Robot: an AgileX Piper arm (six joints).
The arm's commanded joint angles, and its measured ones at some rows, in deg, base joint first. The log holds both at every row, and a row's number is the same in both.
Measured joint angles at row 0: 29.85, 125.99, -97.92, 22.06, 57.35, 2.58
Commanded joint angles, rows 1 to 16: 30.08, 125.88, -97.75, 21.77, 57.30, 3.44; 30.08, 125.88, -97.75, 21.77, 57.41, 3.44; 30.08, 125.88, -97.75, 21.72, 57.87, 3.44; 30.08, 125.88, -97.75, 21.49, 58.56, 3.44; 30.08, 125.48, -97.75, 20.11, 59.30, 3.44; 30.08, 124.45, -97.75, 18.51, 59.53, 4.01; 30.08, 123.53, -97.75, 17.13, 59.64, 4.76; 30.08, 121.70, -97.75, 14.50, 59.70, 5.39; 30.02, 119.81, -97.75, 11.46, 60.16, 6.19; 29.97, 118.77, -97.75, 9.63, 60.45, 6.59; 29.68, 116.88, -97.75, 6.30, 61.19, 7.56; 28.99, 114.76, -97.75, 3.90, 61.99, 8.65; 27.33, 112.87, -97.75, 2.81, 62.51, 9.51; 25.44, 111.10, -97.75, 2.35, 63.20, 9.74; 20.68, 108.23, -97.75, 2.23, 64.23, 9.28; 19.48, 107.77, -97.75, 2.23, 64.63, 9.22
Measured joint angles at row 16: 22.29, 109.43, -97.92, 3.04, 63.31, 8.94
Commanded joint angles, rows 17 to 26: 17.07, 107.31, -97.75, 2.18, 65.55, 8.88; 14.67, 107.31, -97.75, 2.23, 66.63, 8.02; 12.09, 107.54, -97.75, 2.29, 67.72, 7.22; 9.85, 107.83, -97.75, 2.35, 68.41, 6.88; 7.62, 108.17, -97.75, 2.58, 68.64, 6.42; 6.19, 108.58, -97.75, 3.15, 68.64, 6.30; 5.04, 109.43, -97.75, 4.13, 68.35, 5.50; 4.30, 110.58, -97.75, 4.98, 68.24, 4.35; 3.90, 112.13, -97.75, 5.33, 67.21, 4.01; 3.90, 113.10, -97.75, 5.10, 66.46, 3.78
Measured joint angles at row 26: 4.24, 111.84, -97.92, 4.93, 67.32, 4.93
